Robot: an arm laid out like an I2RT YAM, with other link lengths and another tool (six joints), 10 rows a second.
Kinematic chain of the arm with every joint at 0, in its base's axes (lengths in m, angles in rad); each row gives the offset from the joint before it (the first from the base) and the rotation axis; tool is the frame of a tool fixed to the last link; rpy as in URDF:
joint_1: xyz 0 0 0.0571 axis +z
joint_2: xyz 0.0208 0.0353 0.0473 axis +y
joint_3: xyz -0.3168 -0.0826 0 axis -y
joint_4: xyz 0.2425 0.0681 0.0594 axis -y
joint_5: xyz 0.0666 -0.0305 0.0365 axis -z
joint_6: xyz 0.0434 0 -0.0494 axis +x
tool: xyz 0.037 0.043 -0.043 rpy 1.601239 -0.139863 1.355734
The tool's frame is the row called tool.
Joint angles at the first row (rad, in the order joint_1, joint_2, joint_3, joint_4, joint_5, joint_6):
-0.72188 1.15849 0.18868 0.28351 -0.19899 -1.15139
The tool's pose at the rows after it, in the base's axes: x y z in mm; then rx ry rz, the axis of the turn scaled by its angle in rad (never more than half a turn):
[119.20, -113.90, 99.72, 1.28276, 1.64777, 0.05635]
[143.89, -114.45, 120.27, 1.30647, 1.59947, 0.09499]
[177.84, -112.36, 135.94, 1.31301, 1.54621, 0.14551]
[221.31, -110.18, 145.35, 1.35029, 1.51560, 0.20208]
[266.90, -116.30, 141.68, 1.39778, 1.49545, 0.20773]
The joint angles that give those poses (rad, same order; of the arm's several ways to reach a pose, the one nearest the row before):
-0.70046 1.14899 0.29344 0.16650 -0.20401 -1.07206
-0.62815 1.16427 0.38647 0.12765 -0.16253 -0.97579
-0.53343 1.22181 0.46785 0.15690 -0.10923 -0.87461
-0.44717 1.34253 0.57587 0.18550 -0.06396 -0.77038
-0.39884 1.50721 0.69096 0.22539 -0.01395 -0.70212

